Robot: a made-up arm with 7 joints.
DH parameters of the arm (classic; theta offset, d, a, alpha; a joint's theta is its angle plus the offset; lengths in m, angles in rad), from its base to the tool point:
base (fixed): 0.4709 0 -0.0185 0
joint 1: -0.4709 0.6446 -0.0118 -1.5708
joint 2: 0 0.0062 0.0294 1.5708
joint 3: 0 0.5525 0.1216 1.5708
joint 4: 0 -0.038 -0.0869 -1.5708
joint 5: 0 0.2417 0.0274 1.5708
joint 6: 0 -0.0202 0.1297 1.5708
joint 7: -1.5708 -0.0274 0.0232 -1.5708
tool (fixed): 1.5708 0.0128 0 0
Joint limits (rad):
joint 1: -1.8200..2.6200
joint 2: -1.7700..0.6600
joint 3: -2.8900..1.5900
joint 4: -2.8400..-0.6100
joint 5: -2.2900..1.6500
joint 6: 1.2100..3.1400
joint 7: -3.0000..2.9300
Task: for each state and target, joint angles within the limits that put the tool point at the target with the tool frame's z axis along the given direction. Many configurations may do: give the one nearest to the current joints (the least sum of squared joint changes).
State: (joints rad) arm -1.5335 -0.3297 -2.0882 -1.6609 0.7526 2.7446 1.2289
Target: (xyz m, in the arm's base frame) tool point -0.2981 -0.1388 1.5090 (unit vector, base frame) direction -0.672 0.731 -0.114
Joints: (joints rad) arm -1.1193 0.0300 -1.6736 -1.0912 0.6719 2.4534 1.1269
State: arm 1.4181 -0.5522 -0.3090 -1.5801 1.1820 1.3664 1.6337
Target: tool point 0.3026 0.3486 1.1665 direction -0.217 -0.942 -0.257
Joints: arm 1.2171 -0.0850 -0.4947 -1.9144 0.9116 1.3097 2.3751
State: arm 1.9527 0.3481 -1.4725 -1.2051 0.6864 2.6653 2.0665
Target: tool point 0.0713 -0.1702 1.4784 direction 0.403 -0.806 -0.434
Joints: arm 1.6601 -0.2070 -1.6048 -0.6100 0.4389 3.1149 1.5873
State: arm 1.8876 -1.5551 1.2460 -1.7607 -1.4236 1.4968 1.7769
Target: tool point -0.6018 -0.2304 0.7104 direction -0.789 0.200 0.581
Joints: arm 1.2673 -1.3564 1.5900 -2.1472 -0.8900 1.4301 0.9437
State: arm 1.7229 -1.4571 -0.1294 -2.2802 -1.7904 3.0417 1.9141
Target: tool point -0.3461 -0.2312 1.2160 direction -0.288 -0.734 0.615
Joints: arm 1.1575 -1.1636 0.1281 -1.9057 -1.7651 2.8191 1.8418
